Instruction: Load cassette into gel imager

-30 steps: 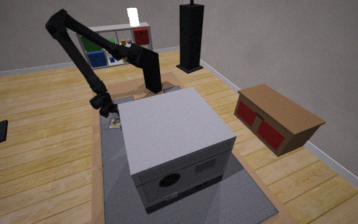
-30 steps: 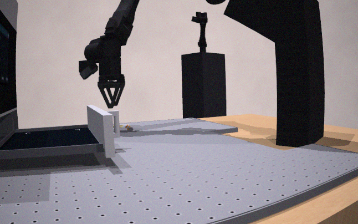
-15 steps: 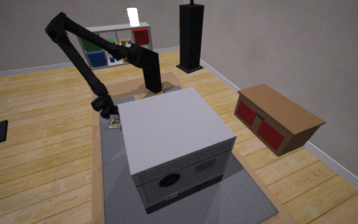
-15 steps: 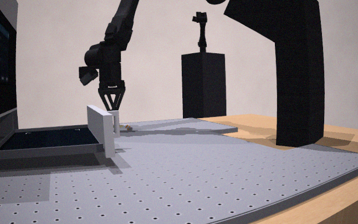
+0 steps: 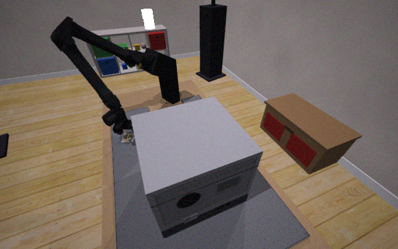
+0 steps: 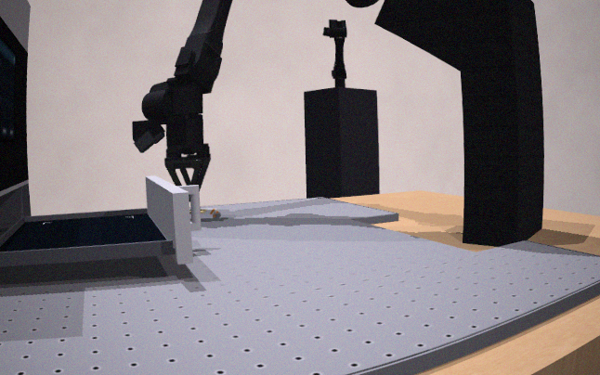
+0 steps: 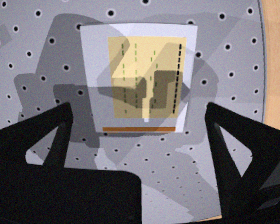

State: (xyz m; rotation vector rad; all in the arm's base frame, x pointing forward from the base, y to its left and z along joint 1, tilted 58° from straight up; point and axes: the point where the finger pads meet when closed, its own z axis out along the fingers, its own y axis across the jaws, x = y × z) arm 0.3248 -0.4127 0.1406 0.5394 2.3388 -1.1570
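My hand is 40 mm above the finished cassette. The rest, counted from my hand: drawer (270 mm ahead, 230 mm to the left, 10 mm above).
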